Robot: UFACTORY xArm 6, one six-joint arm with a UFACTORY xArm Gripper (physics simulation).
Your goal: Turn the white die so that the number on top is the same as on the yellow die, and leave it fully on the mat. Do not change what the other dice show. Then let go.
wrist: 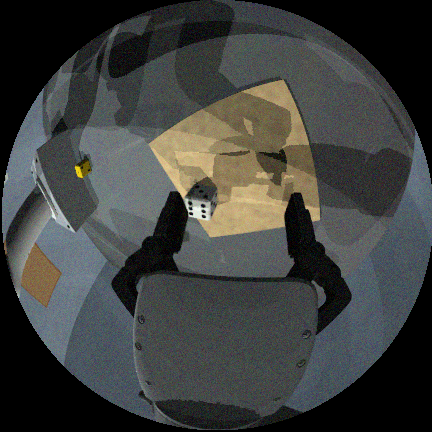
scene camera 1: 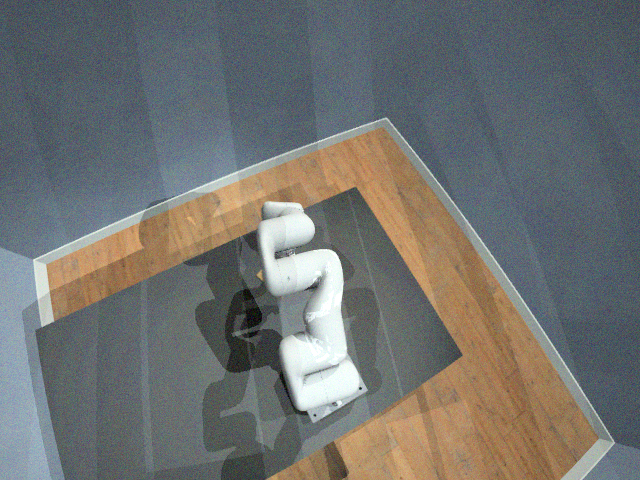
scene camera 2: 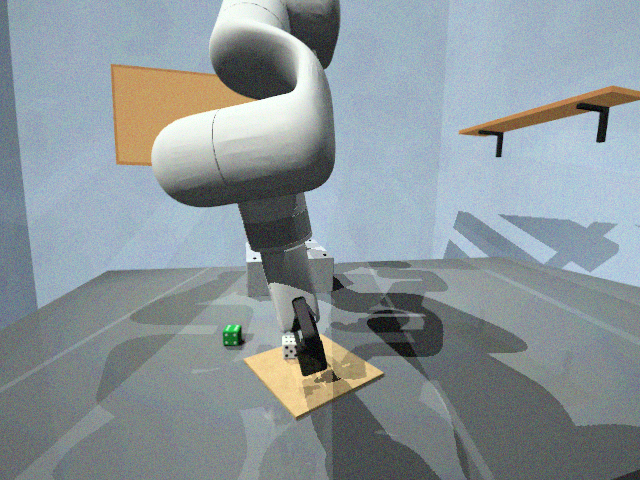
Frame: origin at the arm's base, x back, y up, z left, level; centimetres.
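Seen in the pictures: gripper, between the fingertips: point(wrist: 235, 201) point(scene camera 2: 306, 348); arm's base, origin of its link: point(wrist: 45, 197).
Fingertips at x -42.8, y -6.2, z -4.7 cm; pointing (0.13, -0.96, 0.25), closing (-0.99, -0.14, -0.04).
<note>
Pixels of each thing's top centre, then the offset from my fingertips to it.
- white die, centre of its top: point(wrist: 196, 209) point(scene camera 2: 290, 339) dz -1.4, dx +3.8, dy -0.3 cm
- tan mat, centre of its top: point(wrist: 237, 176) point(scene camera 2: 311, 365) dz +0.8, dx +0.2, dy -2.9 cm
- yellow die, centre of its top: point(wrist: 77, 171) dz +5.0, dx +26.7, dy -0.7 cm
- green die, centre of its top: point(scene camera 2: 232, 327) dz -9.6, dx +10.7, dy -0.7 cm
The white die point(scene camera 2: 289, 347) point(wrist: 201, 202) stands near an edge of the tan mat point(scene camera 2: 268, 367) point(wrist: 272, 95), with its bright top face reading 6 in the wrist view. My gripper point(scene camera 2: 311, 365) point(wrist: 235, 201) is open and empty above the mat. In the wrist view the die shows beside the left fingertip, on the inner side. In scene camera 2 a finger partly covers the die. The yellow die point(wrist: 83, 169) stands off the mat near the robot base; its top number is too small to read surely. The arm hides the dice in scene camera 1.
A green die point(scene camera 2: 232, 335) stands on the grey table to the left of the mat in scene camera 2. The robot base point(scene camera 2: 256, 276) point(wrist: 60, 187) is at the back in scene camera 2. A wall shelf point(scene camera 2: 547, 111) is at the upper right.
</note>
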